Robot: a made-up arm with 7 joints. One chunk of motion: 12 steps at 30 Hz.
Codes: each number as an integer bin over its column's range. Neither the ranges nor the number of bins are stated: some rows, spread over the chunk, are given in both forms.
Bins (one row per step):
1: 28 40 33 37 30 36 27
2: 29 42 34 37 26 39 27
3: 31 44 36 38 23 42 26
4: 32 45 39 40 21 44 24
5: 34 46 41 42 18 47 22
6: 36 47 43 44 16 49 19
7: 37 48 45 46 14 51 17
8: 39 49 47 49 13 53 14
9: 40 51 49 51 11 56 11
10: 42 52 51 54 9 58 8
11: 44 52 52 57 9 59 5
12: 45 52 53 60 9 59 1
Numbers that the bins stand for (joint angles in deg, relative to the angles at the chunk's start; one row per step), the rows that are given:
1: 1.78 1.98 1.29 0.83 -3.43 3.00 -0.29
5: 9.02 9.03 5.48 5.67 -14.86 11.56 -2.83
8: 15.05 12.56 8.62 12.44 -19.62 16.22 -6.89
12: 22.29 16.08 11.76 23.10 -23.43 20.89 -13.49
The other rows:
2: 2.98 4.33 1.81 0.83 -7.24 5.33 -0.29
3: 5.40 6.68 2.86 1.79 -10.10 7.67 -0.79
4: 6.60 7.86 4.43 3.73 -12.00 9.22 -1.81
6: 11.43 10.21 6.52 7.60 -16.76 13.11 -4.35
7: 12.63 11.38 7.57 9.54 -18.67 14.67 -5.37
9: 16.25 14.90 9.67 14.38 -21.52 18.56 -8.41
10: 18.67 16.08 10.71 17.29 -23.43 20.11 -9.94
11: 21.08 16.08 11.24 20.19 -23.43 20.89 -11.46

